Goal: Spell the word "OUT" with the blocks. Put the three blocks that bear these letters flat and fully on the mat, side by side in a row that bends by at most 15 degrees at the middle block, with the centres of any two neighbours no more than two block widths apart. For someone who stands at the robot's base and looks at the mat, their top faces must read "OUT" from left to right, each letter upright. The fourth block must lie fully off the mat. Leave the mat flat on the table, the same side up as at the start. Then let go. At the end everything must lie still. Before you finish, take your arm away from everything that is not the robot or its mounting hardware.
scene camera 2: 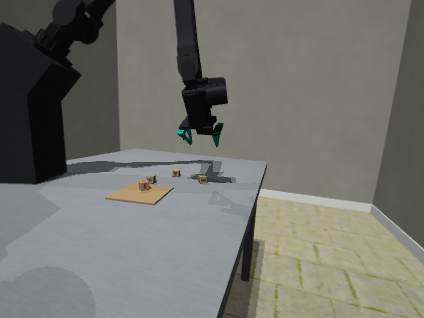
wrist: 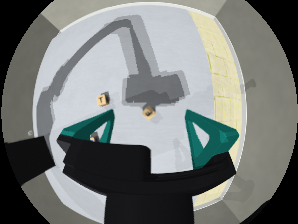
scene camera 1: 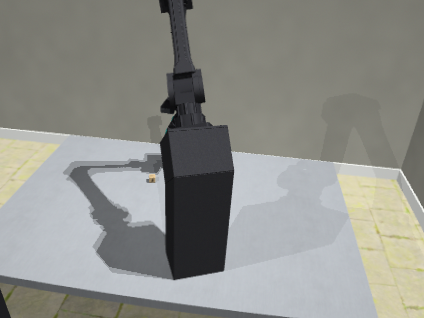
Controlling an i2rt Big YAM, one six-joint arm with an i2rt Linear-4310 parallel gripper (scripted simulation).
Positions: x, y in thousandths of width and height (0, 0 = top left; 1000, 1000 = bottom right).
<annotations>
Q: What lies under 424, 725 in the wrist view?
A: My gripper.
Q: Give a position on a tan mat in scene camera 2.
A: At 312, 608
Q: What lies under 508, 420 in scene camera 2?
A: My gripper.
</annotations>
